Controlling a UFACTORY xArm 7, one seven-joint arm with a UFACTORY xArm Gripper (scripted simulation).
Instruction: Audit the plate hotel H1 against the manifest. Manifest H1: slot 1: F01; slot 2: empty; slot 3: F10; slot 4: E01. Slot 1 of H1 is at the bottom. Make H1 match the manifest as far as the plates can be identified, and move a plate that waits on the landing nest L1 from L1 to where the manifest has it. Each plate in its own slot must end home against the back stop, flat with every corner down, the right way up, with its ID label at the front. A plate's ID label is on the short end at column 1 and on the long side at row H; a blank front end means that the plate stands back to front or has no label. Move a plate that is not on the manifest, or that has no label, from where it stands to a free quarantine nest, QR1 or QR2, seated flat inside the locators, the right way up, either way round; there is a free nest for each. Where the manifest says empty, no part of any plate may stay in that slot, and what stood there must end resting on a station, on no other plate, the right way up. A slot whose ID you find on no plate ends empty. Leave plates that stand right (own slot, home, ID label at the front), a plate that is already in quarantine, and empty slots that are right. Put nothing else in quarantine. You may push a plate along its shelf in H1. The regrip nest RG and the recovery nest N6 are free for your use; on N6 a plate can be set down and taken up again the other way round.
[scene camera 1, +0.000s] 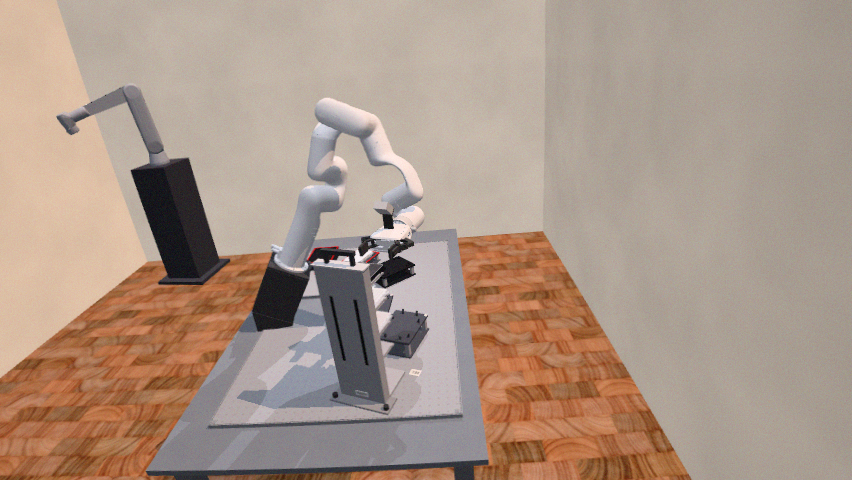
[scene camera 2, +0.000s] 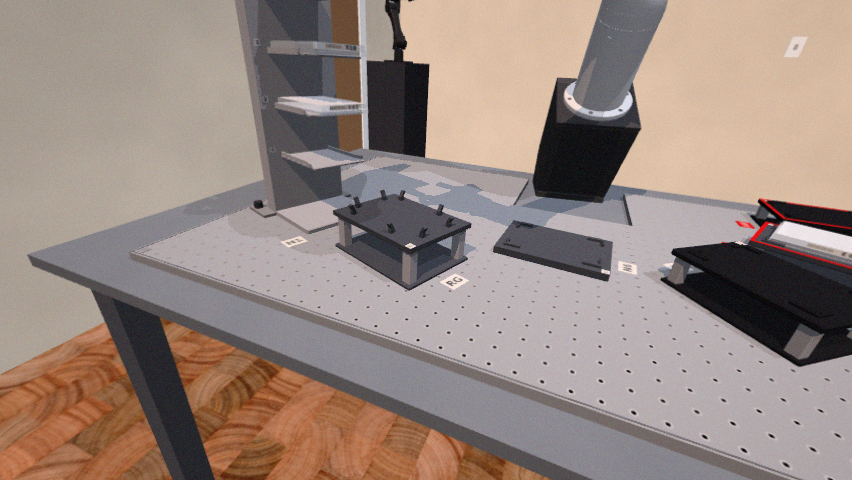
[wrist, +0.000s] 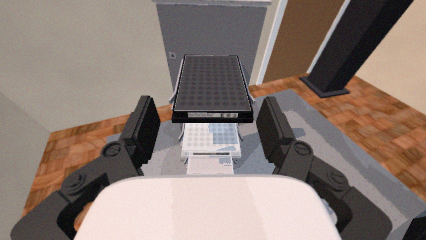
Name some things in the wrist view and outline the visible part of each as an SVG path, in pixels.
My gripper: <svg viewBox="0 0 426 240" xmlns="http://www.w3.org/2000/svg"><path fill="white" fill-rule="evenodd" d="M10 237L11 240L386 240L392 231L393 225L390 218L354 186L351 187L349 185L348 179L342 172L313 155L313 149L308 143L296 140L276 98L270 96L263 100L256 120L256 126L265 158L268 159L269 163L274 163L275 165L272 174L144 176L140 167L142 164L148 164L148 160L151 160L160 127L160 118L153 98L142 95L134 113L130 114L119 140L106 144L101 149L99 157L68 175L58 191L52 192L14 225ZM93 202L77 232L74 228L76 217L84 210L83 208L88 203ZM320 198L325 199L329 203L328 206L335 212L337 216L336 224L334 224Z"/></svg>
A white plate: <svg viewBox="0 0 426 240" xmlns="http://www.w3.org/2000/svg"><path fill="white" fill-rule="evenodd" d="M188 159L187 175L234 174L232 158Z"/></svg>
